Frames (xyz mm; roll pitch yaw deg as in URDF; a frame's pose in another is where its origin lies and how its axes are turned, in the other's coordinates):
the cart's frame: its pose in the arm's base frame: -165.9 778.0 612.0 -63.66 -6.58 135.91
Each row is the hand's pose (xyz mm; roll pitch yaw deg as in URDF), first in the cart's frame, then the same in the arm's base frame.
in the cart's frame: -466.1 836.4 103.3 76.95 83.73 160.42
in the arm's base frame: -213.9 178.9 -140.5 -169.09 28.85 42.77
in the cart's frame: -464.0 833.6 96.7 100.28 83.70 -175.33
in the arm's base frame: -210.4 185.5 -140.7 -170.16 26.28 42.14
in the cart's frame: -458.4 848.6 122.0 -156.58 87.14 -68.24
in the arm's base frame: -235.0 168.5 -142.2 -170.68 23.38 49.93
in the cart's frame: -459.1 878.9 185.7 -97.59 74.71 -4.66
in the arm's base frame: -283.5 117.3 -141.2 -168.95 22.08 65.32
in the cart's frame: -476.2 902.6 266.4 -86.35 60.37 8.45
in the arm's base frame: -327.7 44.8 -128.7 -163.62 23.07 81.65
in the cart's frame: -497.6 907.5 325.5 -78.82 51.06 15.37
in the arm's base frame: -349.0 -11.3 -109.5 -157.41 24.94 92.50
